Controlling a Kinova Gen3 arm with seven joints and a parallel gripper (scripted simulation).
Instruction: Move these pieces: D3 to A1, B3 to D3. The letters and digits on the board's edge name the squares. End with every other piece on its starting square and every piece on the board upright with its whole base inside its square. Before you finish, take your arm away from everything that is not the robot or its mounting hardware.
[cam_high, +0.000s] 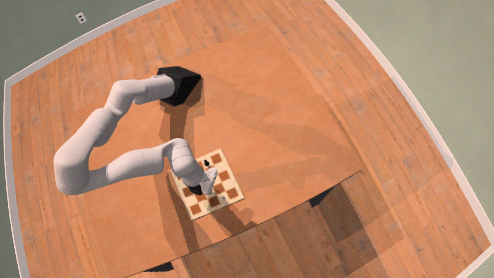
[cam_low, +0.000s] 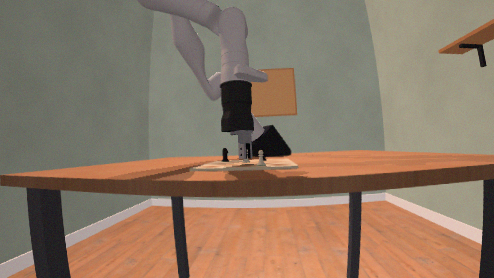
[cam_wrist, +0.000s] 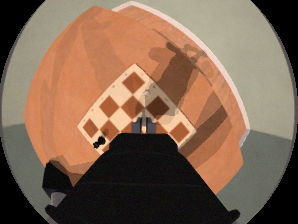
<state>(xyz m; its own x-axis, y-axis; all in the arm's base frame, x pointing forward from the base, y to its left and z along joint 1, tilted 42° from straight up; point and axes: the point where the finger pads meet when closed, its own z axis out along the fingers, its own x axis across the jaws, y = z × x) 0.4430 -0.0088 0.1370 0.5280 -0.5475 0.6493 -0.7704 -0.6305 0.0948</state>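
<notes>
Now: hand 40 mm past the chessboard, 10 mm to the right of it and 30 mm above it.
</notes>
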